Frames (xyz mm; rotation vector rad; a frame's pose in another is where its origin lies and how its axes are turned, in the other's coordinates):
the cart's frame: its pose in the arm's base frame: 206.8 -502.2 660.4 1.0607 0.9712 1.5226
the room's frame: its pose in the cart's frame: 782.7 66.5 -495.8 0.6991 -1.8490 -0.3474
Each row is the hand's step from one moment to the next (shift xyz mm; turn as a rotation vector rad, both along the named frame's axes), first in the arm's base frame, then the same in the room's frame.
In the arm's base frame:
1: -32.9 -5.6 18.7 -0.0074 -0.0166 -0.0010
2: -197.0 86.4 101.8 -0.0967 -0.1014 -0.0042
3: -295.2 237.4 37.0 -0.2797 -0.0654 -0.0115
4: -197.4 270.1 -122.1 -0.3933 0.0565 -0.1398
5: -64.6 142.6 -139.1 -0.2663 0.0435 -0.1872
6: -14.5 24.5 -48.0 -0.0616 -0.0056 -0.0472
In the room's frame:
1: -37.0 7.2 6.5 -0.0049 0.0033 0.0172
2: -227.9 -13.2 -67.3 -0.0779 0.0043 0.1164
3: -304.9 -161.4 -160.9 -0.2453 -0.0774 0.1284
4: -155.1 -277.6 -160.3 -0.3086 -0.2734 0.0861
5: -16.0 -197.1 -68.9 -0.1726 -0.2663 0.0844
6: 3.7 -55.6 -3.0 -0.0370 -0.0587 0.0351

